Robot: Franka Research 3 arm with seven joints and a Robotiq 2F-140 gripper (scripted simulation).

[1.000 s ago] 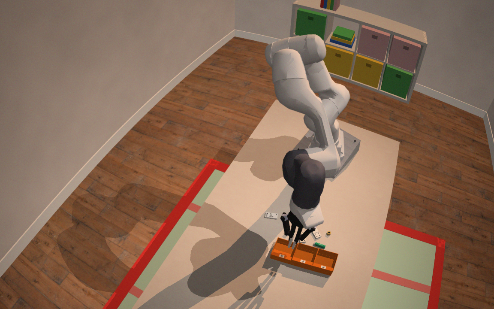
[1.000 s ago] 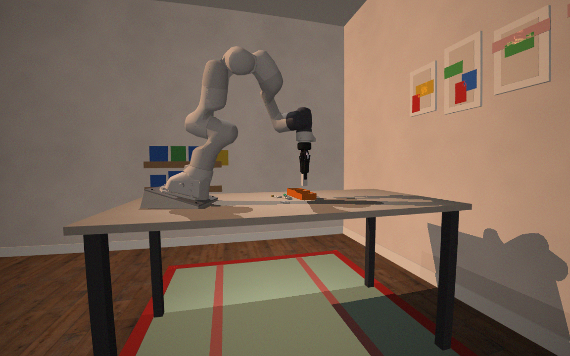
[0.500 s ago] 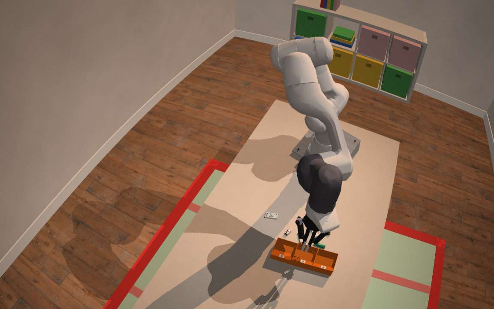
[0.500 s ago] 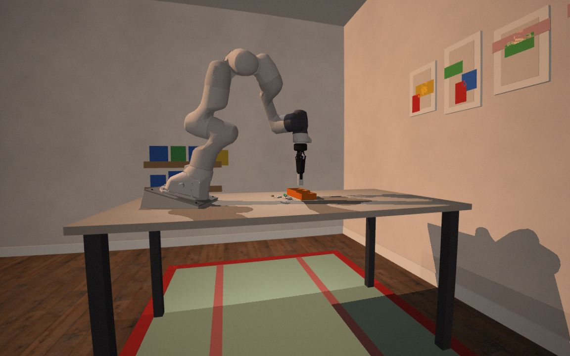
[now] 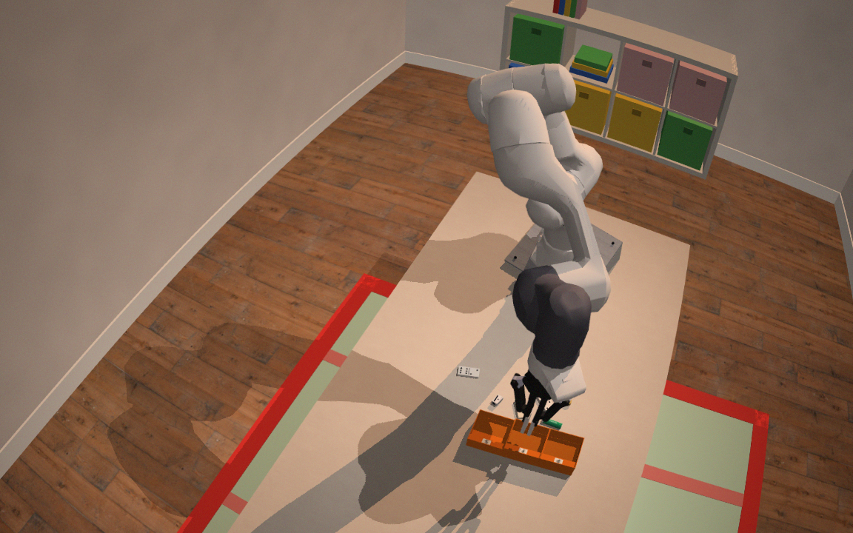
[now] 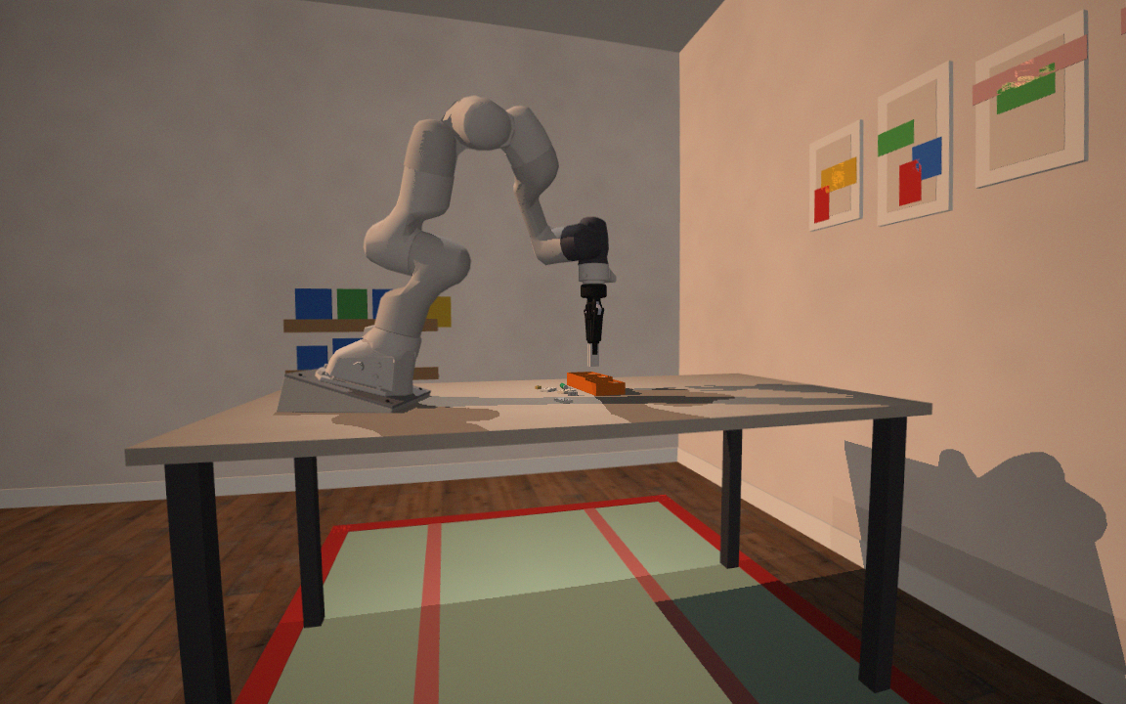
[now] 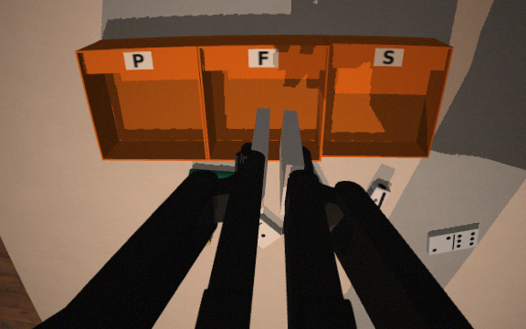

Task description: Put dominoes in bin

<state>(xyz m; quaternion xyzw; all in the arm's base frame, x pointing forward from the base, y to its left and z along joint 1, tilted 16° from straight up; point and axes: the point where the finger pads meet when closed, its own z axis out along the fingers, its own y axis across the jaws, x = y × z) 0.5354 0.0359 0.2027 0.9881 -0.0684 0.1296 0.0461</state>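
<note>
Now: the orange three-compartment bin 1 cm to the left of my hand and 8 cm below it. From my hand the other things lie so: brass nut 14 cm behind, 8 cm to the left, 10 cm below; green battery 7 cm behind, 6 cm to the left, 9 cm below; grey ribbed item 10 cm behind, 9 cm to the right, 9 cm below.
</note>
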